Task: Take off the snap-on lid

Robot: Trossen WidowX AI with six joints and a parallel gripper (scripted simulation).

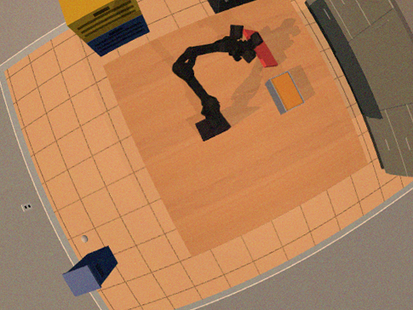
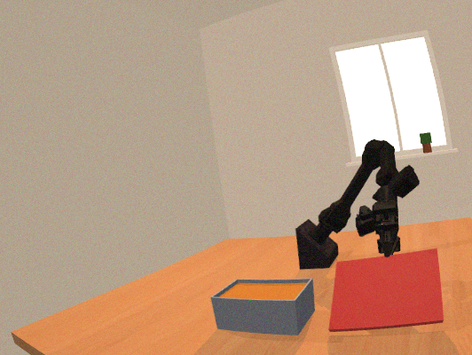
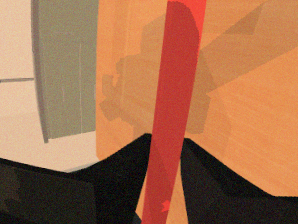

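The red lid lies 60 mm ahead of my gripper tip, 50 mm below it and 10 mm to the left of it. Round my gripper tip: grey-blue storage box: 280 mm to the right, 90 mm ahead, 80 mm below.
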